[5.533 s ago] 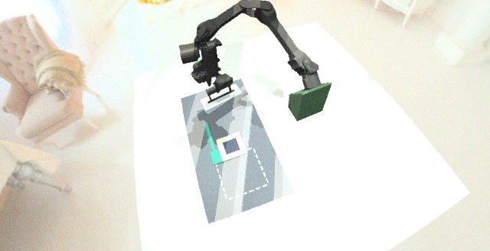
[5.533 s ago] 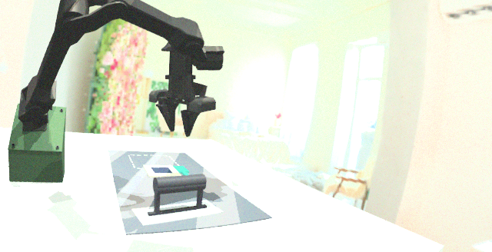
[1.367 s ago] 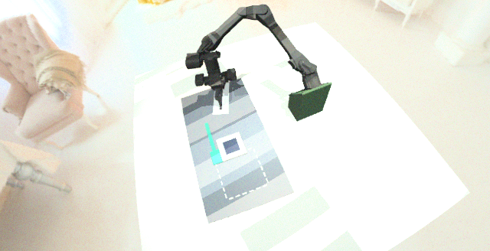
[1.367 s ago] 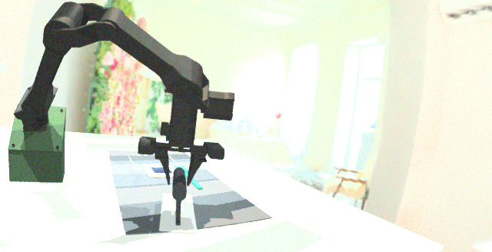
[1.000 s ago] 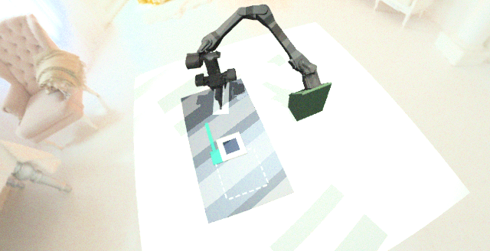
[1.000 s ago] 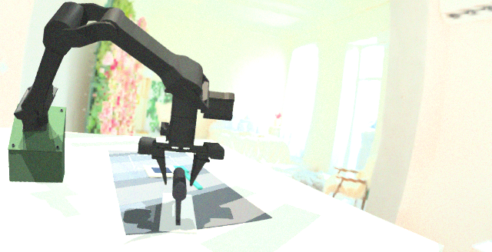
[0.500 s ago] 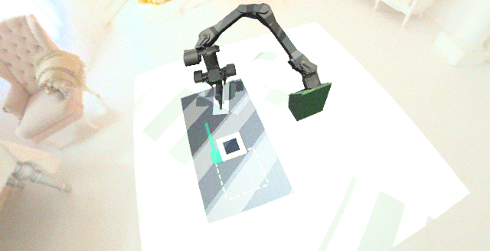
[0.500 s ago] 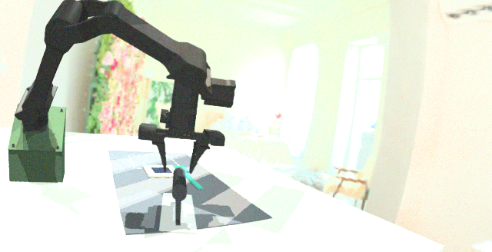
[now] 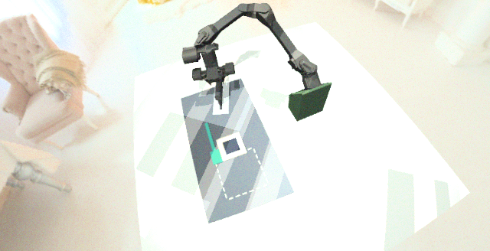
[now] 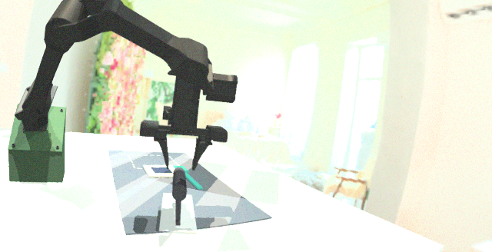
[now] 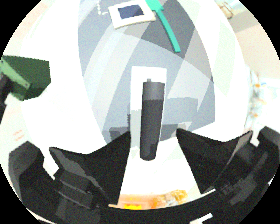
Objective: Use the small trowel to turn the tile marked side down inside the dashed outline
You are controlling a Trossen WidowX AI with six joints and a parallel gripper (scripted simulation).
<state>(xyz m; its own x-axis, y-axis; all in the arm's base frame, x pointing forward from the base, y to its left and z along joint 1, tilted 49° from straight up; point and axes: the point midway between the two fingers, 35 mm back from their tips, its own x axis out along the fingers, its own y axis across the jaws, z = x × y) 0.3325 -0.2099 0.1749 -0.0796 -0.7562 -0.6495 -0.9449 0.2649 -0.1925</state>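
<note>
Right now the trowel is 1 cm ahead of my gripper tip, 2 cm to the left of it and 6 cm below it. Round my gripper tip: teal l-shaped strip (13 cm ahead, 24 cm to the left, 10 cm below); tile (6 cm ahead, 27 cm to the left, 10 cm below); grey mat (6 cm ahead, 22 cm to the left, 12 cm below).
</note>
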